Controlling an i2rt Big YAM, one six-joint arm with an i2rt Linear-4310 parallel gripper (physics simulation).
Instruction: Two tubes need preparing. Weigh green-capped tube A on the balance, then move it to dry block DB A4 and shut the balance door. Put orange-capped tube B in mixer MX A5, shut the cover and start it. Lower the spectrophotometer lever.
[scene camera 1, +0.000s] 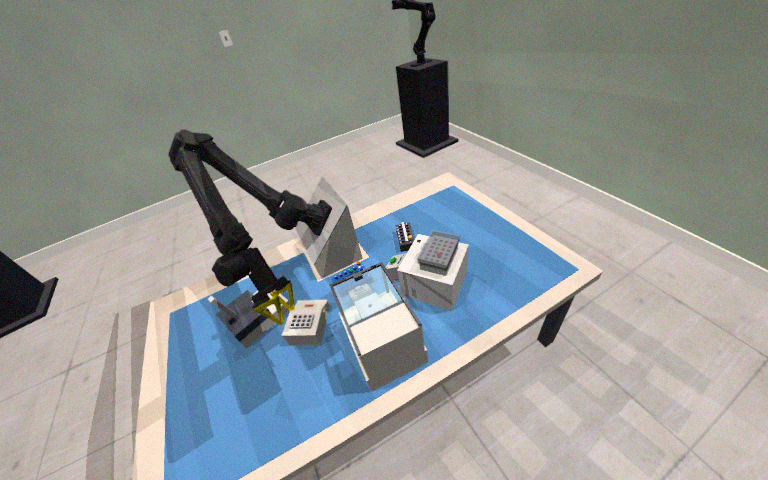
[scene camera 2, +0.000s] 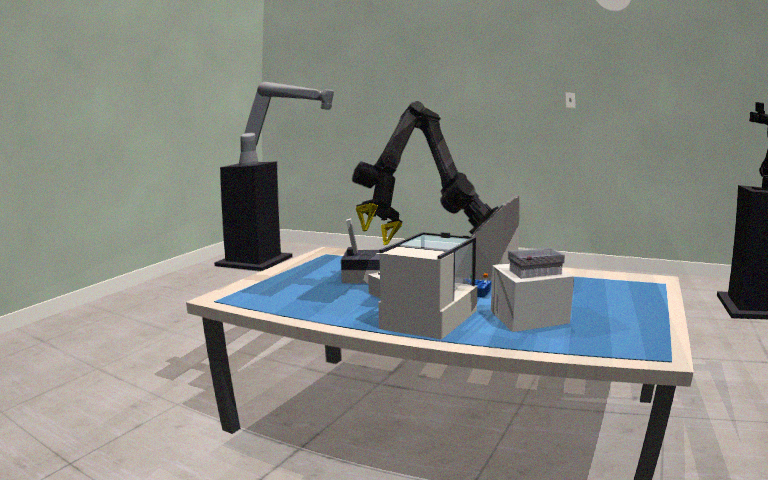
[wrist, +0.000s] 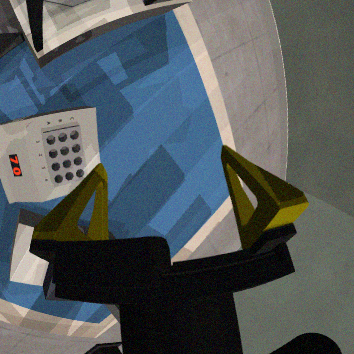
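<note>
My gripper (scene camera 1: 287, 315) (scene camera 2: 376, 237) (wrist: 161, 158) is open and empty, high above the table near the dry block (scene camera 1: 318, 311) (scene camera 2: 373, 284) (wrist: 30, 185), which shows "70" and a grid of wells. The white balance (scene camera 1: 390, 348) (scene camera 2: 410, 291) has a glass-walled chamber; its door state is unclear. Green-capped tube A (scene camera 1: 351, 270) and orange-capped tube B (scene camera 1: 358, 263) (scene camera 2: 485, 275) are at the blue rack (scene camera 2: 482, 287). The spectrophotometer (scene camera 1: 249, 329) (scene camera 2: 360, 261) has its lever (scene camera 1: 225, 307) (scene camera 2: 351, 236) raised. A white box (scene camera 1: 433, 285) (scene camera 2: 535, 300) carrying a grey block looks like the mixer.
A small panel with a green button (scene camera 1: 393, 260) is left of the white box. Behind it stands a black rack (scene camera 1: 403, 233) with a yellow-orange item. The arm's slanted grey mount (scene camera 1: 339, 243) (scene camera 2: 501, 234) rises behind the blue rack.
</note>
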